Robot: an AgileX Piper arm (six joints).
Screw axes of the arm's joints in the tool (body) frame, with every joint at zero. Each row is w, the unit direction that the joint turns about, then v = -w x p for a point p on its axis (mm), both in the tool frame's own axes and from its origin. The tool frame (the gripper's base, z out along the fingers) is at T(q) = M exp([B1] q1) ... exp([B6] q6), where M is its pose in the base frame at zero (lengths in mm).
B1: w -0.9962 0 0.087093 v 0 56.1 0
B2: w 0 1 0 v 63.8 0 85
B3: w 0 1 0 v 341.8 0 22
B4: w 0 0 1 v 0 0 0
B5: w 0 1 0 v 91 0 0
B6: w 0 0 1 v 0 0 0
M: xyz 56.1 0 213.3 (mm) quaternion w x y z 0.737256 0 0.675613 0
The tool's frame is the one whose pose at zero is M.
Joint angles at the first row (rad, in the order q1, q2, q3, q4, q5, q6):
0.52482 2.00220 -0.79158 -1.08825 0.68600 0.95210
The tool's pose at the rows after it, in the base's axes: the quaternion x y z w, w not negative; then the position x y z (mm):
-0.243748, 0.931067, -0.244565, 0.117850, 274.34, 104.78, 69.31
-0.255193, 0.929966, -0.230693, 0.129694, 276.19, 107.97, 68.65
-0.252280, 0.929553, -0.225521, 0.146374, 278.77, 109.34, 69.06
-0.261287, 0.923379, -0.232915, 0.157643, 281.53, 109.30, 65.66
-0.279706, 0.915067, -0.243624, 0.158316, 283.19, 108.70, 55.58
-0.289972, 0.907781, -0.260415, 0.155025, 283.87, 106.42, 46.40
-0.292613, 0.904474, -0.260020, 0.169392, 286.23, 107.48, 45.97
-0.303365, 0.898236, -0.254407, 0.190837, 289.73, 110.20, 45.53
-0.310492, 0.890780, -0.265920, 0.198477, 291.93, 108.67, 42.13
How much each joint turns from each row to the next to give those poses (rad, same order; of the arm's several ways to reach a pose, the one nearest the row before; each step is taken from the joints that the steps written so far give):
0.00000 0.00002 0.00000 0.02268 -0.05804 0.00154
-0.00001 -0.00002 -0.00001 -0.02725 -0.03811 0.00954
-0.00090 0.00000 -0.00001 -0.04983 -0.01826 0.05514
-0.00002 0.01648 0.00000 -0.07886 -0.00084 0.05763
0.00001 0.03915 0.00002 -0.08462 0.00129 0.04995
-0.00002 0.03729 0.00001 -0.06346 0.02135 0.04316
0.00003 0.00439 0.00000 -0.05993 -0.00334 0.05308
-0.00001 0.00469 -0.00002 -0.09421 -0.01389 0.07116
-0.00253 0.01781 0.00001 -0.06434 0.02110 0.04362

